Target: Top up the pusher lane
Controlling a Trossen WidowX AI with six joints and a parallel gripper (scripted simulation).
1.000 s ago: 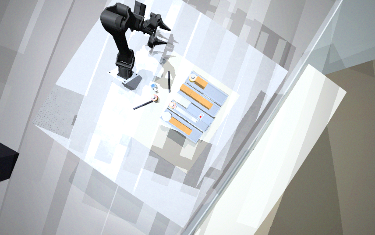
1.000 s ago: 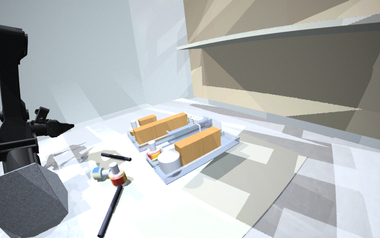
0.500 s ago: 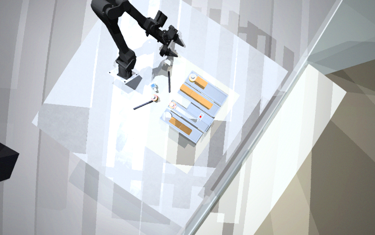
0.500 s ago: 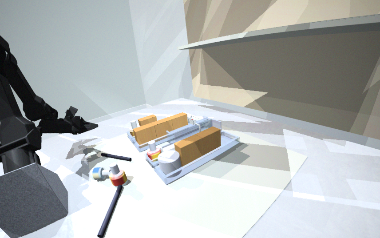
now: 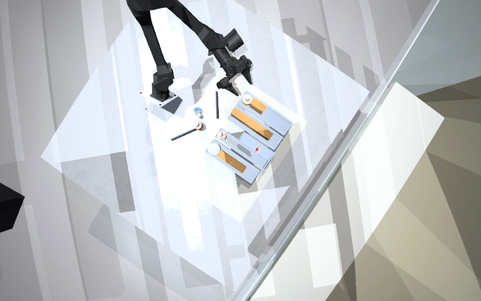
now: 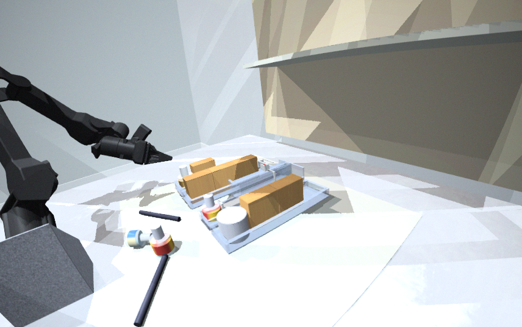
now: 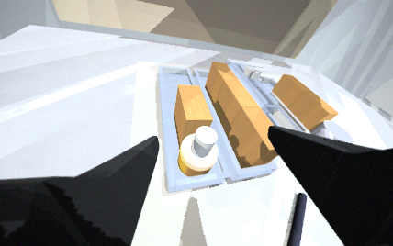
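My gripper tip is 31 cm to the left of the grey cylinder, 8 cm above it and 2 cm past it. Also, from my gripper tip: red mark 22 cm to the right, 17 cm ahead, 4 cm below; then sprung lane 23 cm to the right, 13 cm ahead, 9 cm below.
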